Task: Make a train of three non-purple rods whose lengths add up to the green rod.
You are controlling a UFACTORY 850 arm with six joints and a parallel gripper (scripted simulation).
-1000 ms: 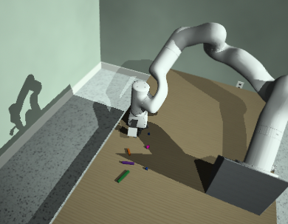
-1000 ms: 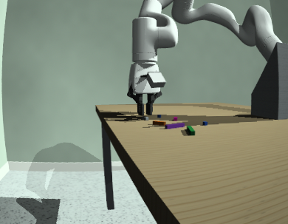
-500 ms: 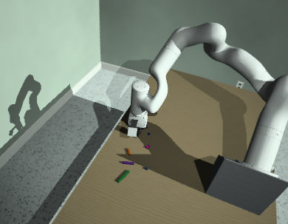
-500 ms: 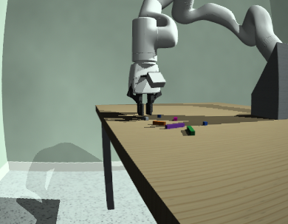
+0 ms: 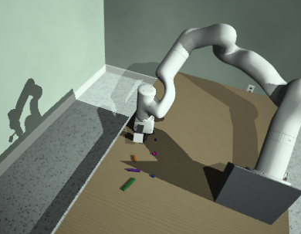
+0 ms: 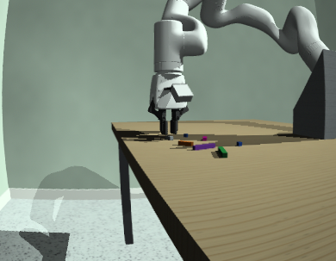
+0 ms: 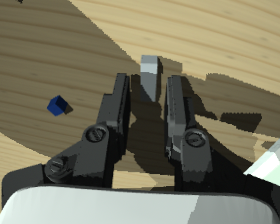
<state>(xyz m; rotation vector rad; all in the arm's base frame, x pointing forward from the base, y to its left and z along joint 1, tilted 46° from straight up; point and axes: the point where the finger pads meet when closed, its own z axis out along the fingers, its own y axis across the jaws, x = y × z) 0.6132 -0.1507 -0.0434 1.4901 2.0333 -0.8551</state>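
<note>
Now: the grey rod 3 cm below my hand.
</note>
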